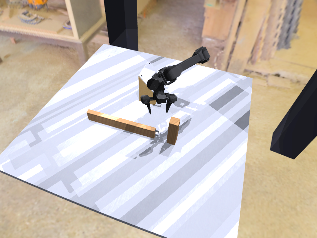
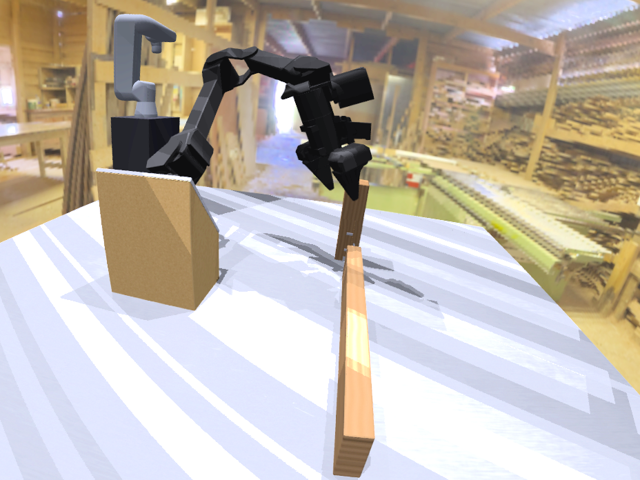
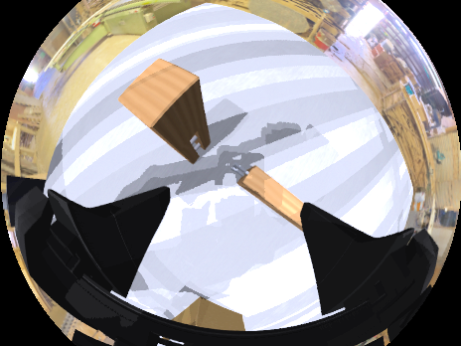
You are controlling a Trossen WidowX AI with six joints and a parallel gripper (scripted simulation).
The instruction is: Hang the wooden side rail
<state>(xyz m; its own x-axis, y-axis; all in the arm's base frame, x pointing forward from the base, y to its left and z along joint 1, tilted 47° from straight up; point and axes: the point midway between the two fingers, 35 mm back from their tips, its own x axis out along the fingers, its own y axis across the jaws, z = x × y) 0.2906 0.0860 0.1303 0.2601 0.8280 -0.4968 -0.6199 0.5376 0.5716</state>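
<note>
My gripper tip is now 10 cm to the right of the headboard post, 9 cm above it and 2 cm short of it.
</note>
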